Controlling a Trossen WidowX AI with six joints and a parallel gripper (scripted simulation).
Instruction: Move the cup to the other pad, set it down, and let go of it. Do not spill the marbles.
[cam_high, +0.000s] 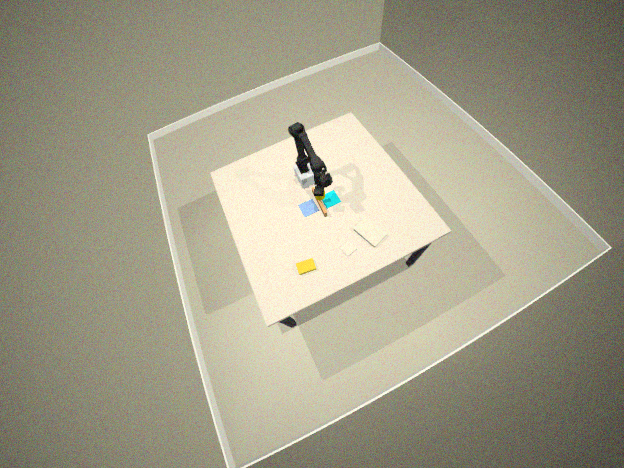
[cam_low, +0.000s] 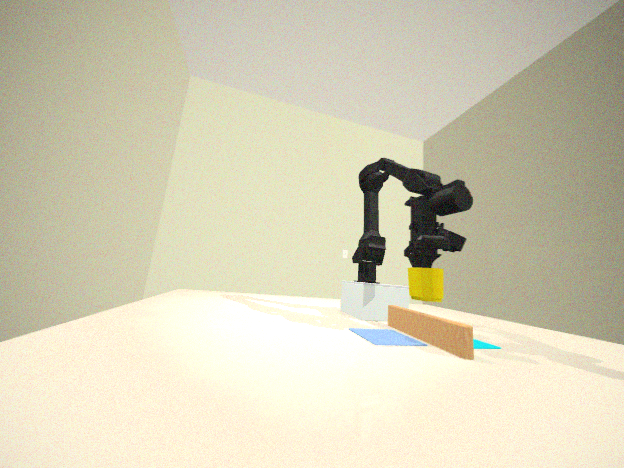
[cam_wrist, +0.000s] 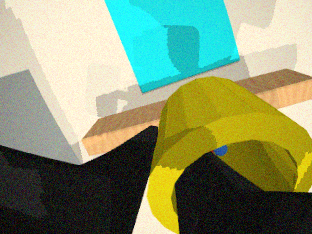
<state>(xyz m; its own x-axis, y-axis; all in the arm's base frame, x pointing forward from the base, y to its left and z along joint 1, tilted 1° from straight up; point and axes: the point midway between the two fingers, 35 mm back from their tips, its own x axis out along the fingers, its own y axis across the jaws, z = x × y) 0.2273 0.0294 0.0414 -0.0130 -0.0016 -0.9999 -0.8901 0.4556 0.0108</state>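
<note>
Right now the cyan pad is 12 cm below my gripper tip, 6 cm to the left of it and 3 cm ahead of it. The rest, counted from my gripper tip: wooden bar (10 cm below, 3 cm to the right, 2 cm ahead); yellow cup (2 cm to the right, 2 cm ahead).
</note>
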